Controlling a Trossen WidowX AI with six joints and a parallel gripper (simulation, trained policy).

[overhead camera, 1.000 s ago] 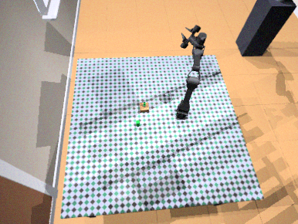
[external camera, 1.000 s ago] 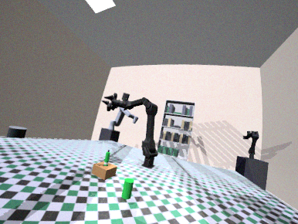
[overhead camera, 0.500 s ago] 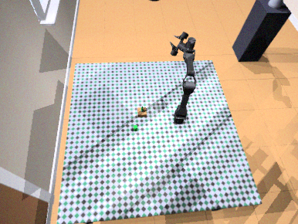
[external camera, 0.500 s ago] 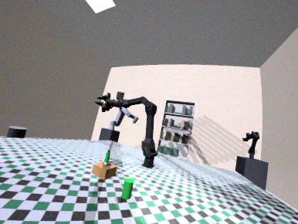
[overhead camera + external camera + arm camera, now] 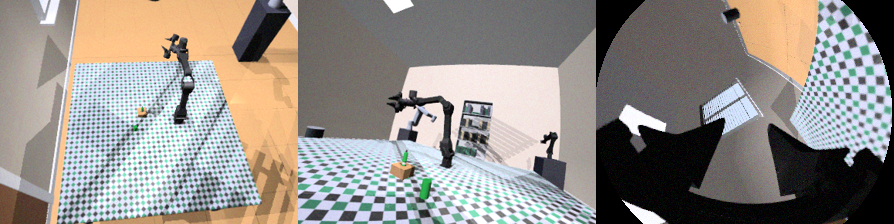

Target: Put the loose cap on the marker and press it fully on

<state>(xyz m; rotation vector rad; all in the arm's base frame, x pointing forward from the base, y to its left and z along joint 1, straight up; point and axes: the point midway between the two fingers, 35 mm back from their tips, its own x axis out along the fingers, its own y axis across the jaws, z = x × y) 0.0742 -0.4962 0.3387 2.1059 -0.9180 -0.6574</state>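
Right now my gripper tip is 250 mm short of the green cap, 580 mm to the right of it and 310 mm above it. The rest, counted from my gripper tip: green marker 190 mm ahead, 440 mm to the left, 260 mm below; tan holder block 190 mm ahead, 440 mm to the left, 310 mm below.
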